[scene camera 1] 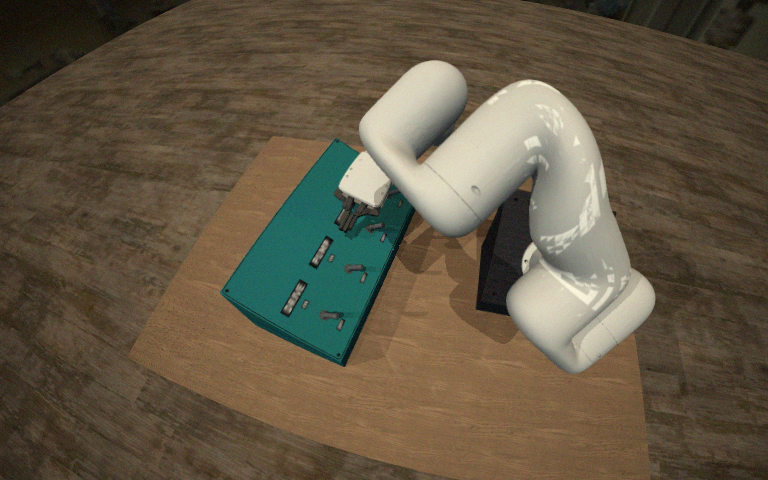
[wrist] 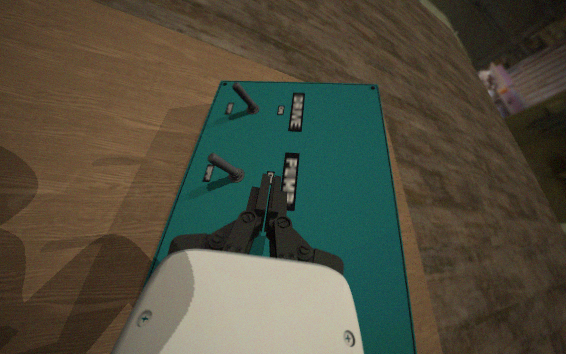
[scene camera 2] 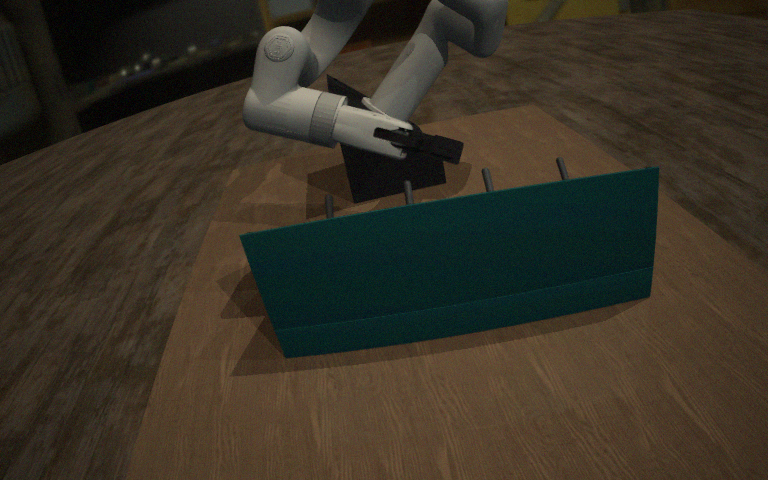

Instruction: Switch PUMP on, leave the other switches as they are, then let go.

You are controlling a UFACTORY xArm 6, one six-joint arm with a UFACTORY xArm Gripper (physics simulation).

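Frame: origin at the arm's base, x ahead, y left, z up, level; centimetres.
Where they show: gripper, fingertip midpoint: (scene camera 1: 342, 231) (wrist: 269, 186) (scene camera 2: 460, 153).
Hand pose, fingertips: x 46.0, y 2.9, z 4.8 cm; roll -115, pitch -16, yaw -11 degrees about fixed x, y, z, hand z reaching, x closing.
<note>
After its pixels a point has its place.
A teal switch panel (scene camera 1: 266, 254) @(x 60.5, y 11.1, z 4.1 cm) (scene camera 2: 464, 260) @(x 61.1, y -2.6, z -2.2 cm) (wrist: 345, 150) @(x 58.0, y 9.5, z 3.0 cm) carries a row of grey levers. The PUMP lever (scene camera 1: 355, 268) @(x 42.4, y 7.9, z -1.3 cm) (scene camera 2: 487, 180) @(x 43.0, y 7.2, z -1.4 cm) (wrist: 225, 167) @(x 42.7, y 7.0, z -1.4 cm) leans toward its OFF label (wrist: 208, 173) @(x 41.0, y 7.6, z -5.6 cm) in the wrist view. The PUMP name plate (scene camera 1: 321, 252) @(x 50.7, y 5.9, z -0.4 cm) (wrist: 290, 181) @(x 50.8, y 5.5, z -0.3 cm) is partly covered by a finger in the wrist view. My gripper (scene camera 1: 344, 228) @(x 46.0, y 2.9, z 4.8 cm) (scene camera 2: 459, 152) @(x 46.0, y 2.9, z 4.8 cm) (wrist: 269, 186) @(x 46.0, y 2.9, z 4.8 cm) is shut and empty, above the panel on the ON-label side of the PUMP lever, apart from it. The PUMP ON label (scene camera 1: 331, 258) @(x 48.4, y 6.3, z -1.6 cm) (wrist: 270, 175) @(x 48.5, y 6.6, z -1.6 cm) is partly hidden by the fingertips in the wrist view.
The DRIVE lever (scene camera 1: 330, 315) @(x 44.8, y 19.4, z -1.0 cm) (scene camera 2: 561, 168) @(x 45.1, y 18.8, z -1.4 cm) (wrist: 246, 98) @(x 45.2, y 18.6, z -1.7 cm) leans toward its OFF side. Another lever (scene camera 1: 374, 227) @(x 40.8, y -4.0, z -1.9 cm) (scene camera 2: 408, 192) @(x 40.6, y -4.4, z -1.3 cm) stands on PUMP's other side, and one more (scene camera 2: 330, 206) @(x 38.3, y -16.0, z -1.4 cm) stands at the far end. The dark robot base (scene camera 1: 498, 266) @(x 11.2, y 1.5, z -2.0 cm) (scene camera 2: 390, 175) @(x 12.9, y -3.2, z -9.0 cm) stands behind the lever side.
</note>
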